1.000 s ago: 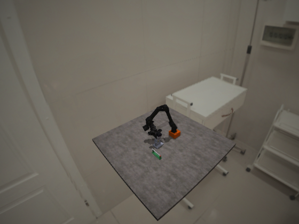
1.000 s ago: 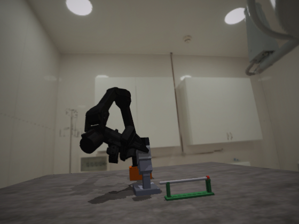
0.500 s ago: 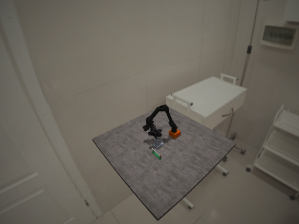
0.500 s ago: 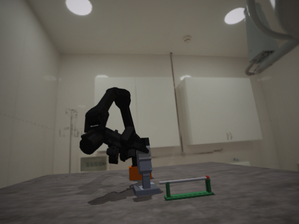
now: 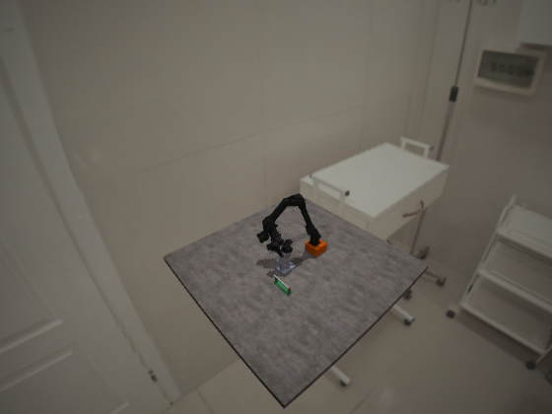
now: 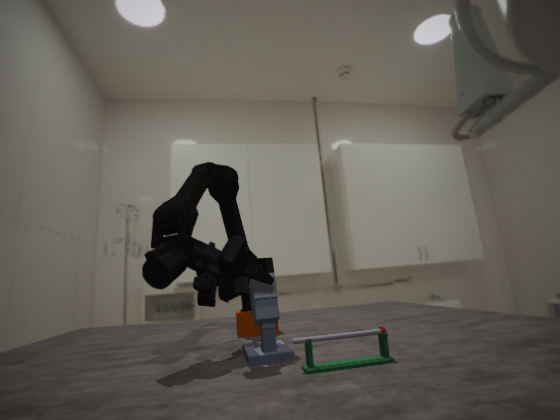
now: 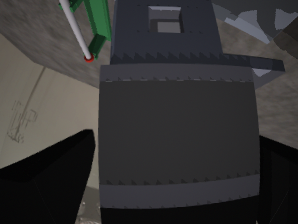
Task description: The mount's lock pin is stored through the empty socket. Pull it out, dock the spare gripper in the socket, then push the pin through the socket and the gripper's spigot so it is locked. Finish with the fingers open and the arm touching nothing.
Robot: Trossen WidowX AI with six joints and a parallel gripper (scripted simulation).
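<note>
The spare gripper is 10 mm to the right of my gripper tip. Also, from my gripper tip: green rack 120 mm ahead, 100 mm below, 90 mm to the left; then grey mount 70 mm below, 10 mm to the right.
</note>
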